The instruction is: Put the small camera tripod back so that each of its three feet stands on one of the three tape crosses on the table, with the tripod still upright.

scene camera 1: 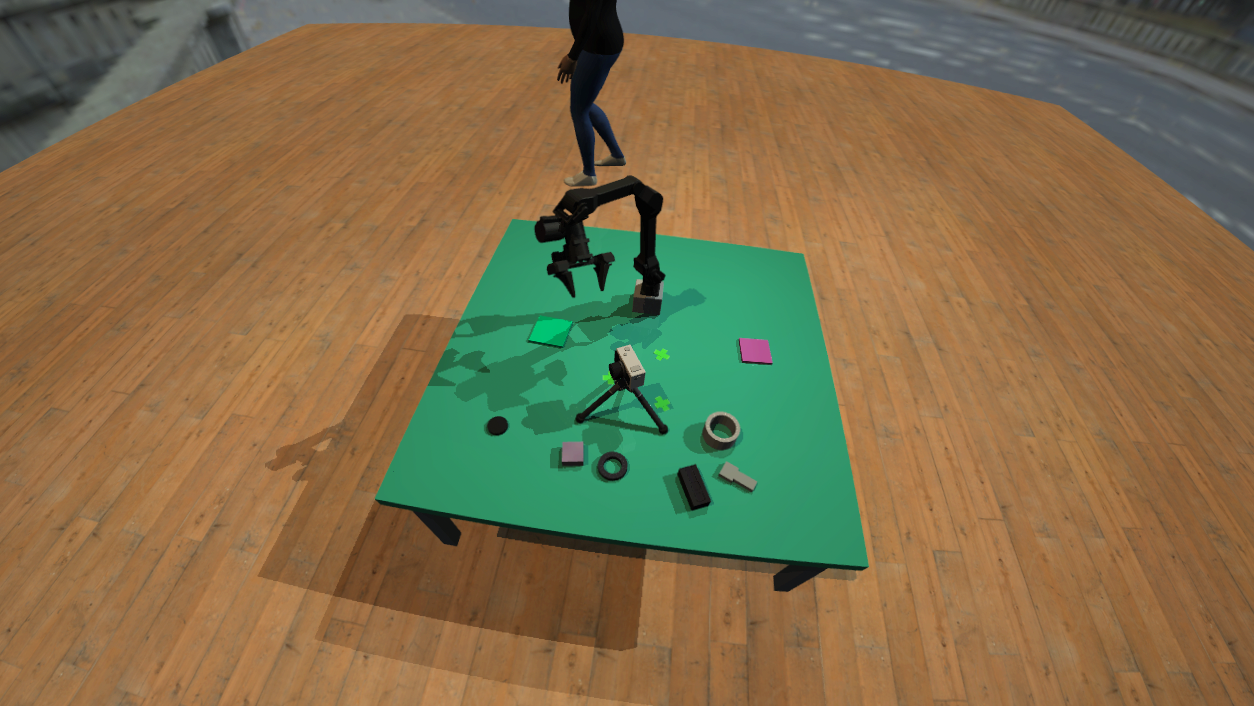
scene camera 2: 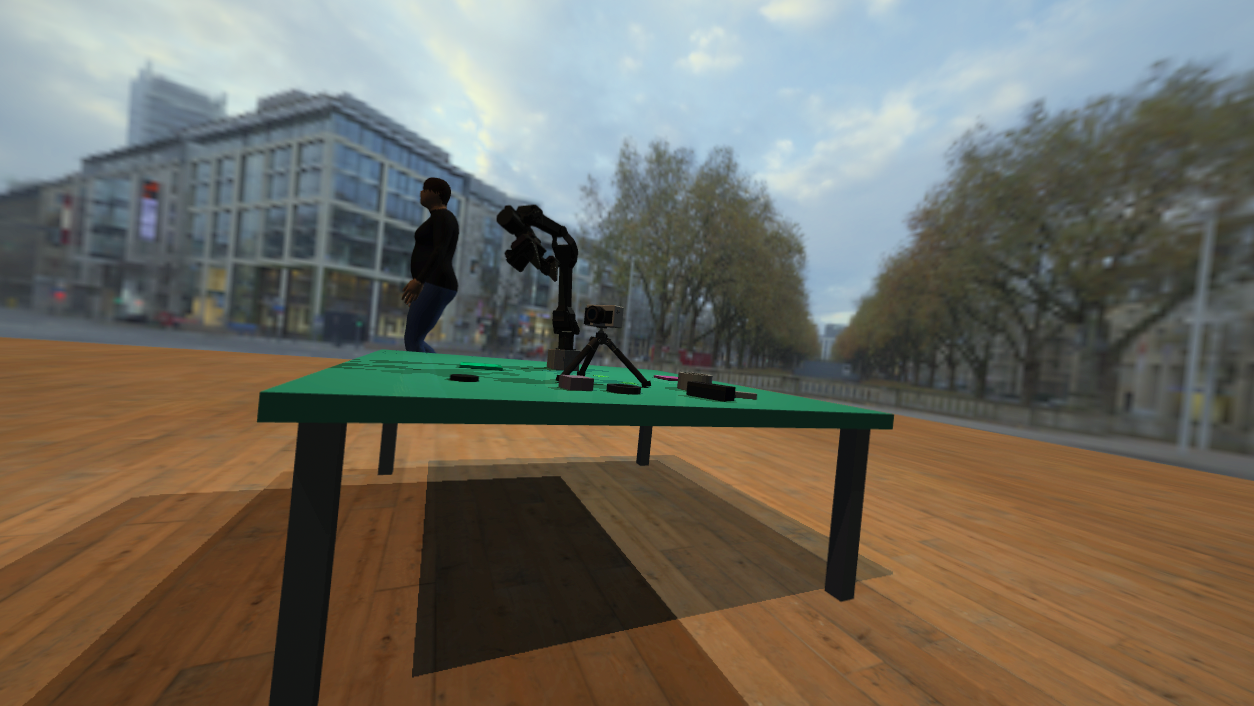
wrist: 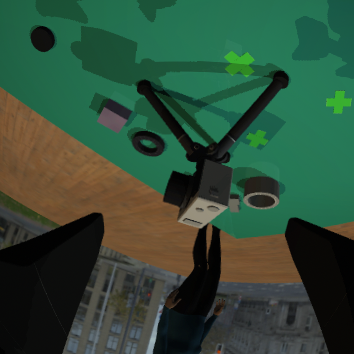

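Pixels of known places: gripper, between the fingertips: (scene camera 1: 588, 294) (scene camera 2: 547, 275) (wrist: 199, 226); arm's base, origin of its link: (scene camera 1: 650, 289) (scene camera 2: 565, 349).
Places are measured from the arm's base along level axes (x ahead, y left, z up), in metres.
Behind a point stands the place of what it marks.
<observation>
The small tripod (scene camera 1: 650, 410) @(x 0.494, y 0.063, z -0.009 m) (scene camera 2: 622, 356) @(x 0.488, y 0.041, z 0.005 m) (wrist: 254, 115) @(x 0.361, y -0.018, z -0.005 m) stands upright on the green table with a beige and black camera (scene camera 1: 630, 364) @(x 0.461, y -0.009, z 0.142 m) (scene camera 2: 605, 315) @(x 0.481, y -0.018, z 0.113 m) (wrist: 215, 182) @(x 0.402, y -0.038, z 0.114 m) on top. Three bright green tape crosses (scene camera 1: 661, 354) @(x 0.227, y 0.073, z -0.074 m) (wrist: 239, 63) @(x 0.354, y -0.074, z -0.074 m) lie on the table. In scene camera 1 the tripod's two front feet are in front of the crosses, off them. In the wrist view one foot lies between two crosses, touching neither; another is farther left, and the third is hidden. My gripper (scene camera 1: 587, 292) @(x 0.308, y -0.153, z 0.224 m) (wrist: 199, 226) @(x 0.308, y -0.153, z 0.224 m) is open and empty, raised behind and left of the tripod, apart from it.
A pink block (scene camera 1: 572, 453) @(x 0.649, y -0.128, z -0.047 m), black ring (scene camera 1: 600, 466) @(x 0.666, y -0.047, z -0.059 m), grey ring (scene camera 1: 722, 443) @(x 0.548, y 0.277, z -0.036 m), black box (scene camera 1: 693, 486) @(x 0.687, y 0.205, z -0.041 m) and grey piece (scene camera 1: 737, 477) @(x 0.633, y 0.327, z -0.059 m) lie in front of or beside the tripod. A black disc (scene camera 1: 497, 425) @(x 0.596, y -0.364, z -0.065 m) and green square (scene camera 1: 551, 331) @(x 0.209, y -0.307, z -0.065 m) are left, a magenta square (scene camera 1: 754, 351) @(x 0.157, y 0.386, z -0.066 m) right.
</observation>
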